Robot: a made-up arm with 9 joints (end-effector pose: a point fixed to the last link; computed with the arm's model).
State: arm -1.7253 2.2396 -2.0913 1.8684 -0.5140 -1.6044 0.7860 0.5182 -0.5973
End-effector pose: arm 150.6 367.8 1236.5 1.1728 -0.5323 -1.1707
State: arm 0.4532 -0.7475 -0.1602 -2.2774 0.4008 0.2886 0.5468 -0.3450 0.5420
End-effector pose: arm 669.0 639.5 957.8 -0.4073 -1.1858 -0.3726
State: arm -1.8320 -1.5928 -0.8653 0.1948 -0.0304 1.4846 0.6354 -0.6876 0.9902
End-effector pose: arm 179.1 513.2 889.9 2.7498 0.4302 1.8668
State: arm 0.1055 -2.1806 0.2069 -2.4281 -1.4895 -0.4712 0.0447 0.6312 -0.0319
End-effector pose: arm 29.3 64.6 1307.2 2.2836 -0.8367 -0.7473
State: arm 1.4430 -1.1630 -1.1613 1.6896 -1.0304 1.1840 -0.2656 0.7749 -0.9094
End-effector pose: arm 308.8 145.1 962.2 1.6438 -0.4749 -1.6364
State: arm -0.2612 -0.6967 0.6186 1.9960 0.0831 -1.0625 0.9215 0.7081 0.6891
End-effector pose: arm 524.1 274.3 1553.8 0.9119 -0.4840 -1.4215
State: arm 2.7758 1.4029 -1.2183 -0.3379 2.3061 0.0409 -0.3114 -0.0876 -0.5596
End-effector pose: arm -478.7 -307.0 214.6 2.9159 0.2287 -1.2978
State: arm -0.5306 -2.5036 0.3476 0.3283 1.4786 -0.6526 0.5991 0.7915 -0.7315
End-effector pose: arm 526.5 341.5 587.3 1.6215 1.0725 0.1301
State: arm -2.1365 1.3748 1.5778 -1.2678 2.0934 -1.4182 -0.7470 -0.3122 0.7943
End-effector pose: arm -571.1 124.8 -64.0 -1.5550 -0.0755 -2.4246
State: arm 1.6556 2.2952 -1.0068 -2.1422 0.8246 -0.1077 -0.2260 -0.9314 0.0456
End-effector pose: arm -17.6 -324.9 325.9 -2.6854 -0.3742 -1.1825
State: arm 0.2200 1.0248 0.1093 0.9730 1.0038 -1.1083 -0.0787 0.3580 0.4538
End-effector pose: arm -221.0 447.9 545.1 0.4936 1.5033 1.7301
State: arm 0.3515 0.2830 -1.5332 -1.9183 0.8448 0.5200 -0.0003 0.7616 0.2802
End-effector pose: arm 186.0 220.6 514.4 -1.1021 -0.2651 0.6620
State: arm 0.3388 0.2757 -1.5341 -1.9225 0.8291 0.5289 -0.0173 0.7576 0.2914
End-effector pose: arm 186.8 212.0 508.5 -1.1170 -0.2643 0.6430
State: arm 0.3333 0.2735 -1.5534 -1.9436 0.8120 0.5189 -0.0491 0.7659 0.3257
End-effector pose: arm 191.0 190.0 496.8 -1.1464 -0.2498 0.6083
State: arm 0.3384 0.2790 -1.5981 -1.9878 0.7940 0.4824 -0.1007 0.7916 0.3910
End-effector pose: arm 200.8 149.1 480.0 -1.1985 -0.2235 0.5527
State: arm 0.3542 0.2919 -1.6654 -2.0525 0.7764 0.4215 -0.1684 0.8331 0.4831
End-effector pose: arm 218.0 91.5 464.4 -1.2739 -0.2018 0.4807
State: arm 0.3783 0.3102 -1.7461 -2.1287 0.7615 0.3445 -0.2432 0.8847 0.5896
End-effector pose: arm 243.2 27.0 456.6 -1.3627 -0.2028 0.4071
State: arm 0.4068 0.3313 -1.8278 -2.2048 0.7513 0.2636 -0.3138 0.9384 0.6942
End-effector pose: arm 274.4 -31.9 458.3 -1.4474 -0.2302 0.3498
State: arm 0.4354 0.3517 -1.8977 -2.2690 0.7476 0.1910 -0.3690 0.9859 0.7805
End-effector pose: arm 306.0 -74.1 465.2 -1.5117 -0.2695 0.3191
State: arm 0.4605 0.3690 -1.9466 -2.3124 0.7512 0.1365 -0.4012 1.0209 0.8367
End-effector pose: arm 330.8 -95.8 471.0 -1.5479 -0.2991 0.3131
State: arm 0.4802 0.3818 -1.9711 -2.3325 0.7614 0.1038 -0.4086 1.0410 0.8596
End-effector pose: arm 344.0 -98.9 471.7 -1.5565 -0.3066 0.3227
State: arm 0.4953 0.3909 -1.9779 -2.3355 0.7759 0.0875 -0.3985 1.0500 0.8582
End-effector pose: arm 347.4 -90.4 468.4 -1.5469 -0.2958 0.3400
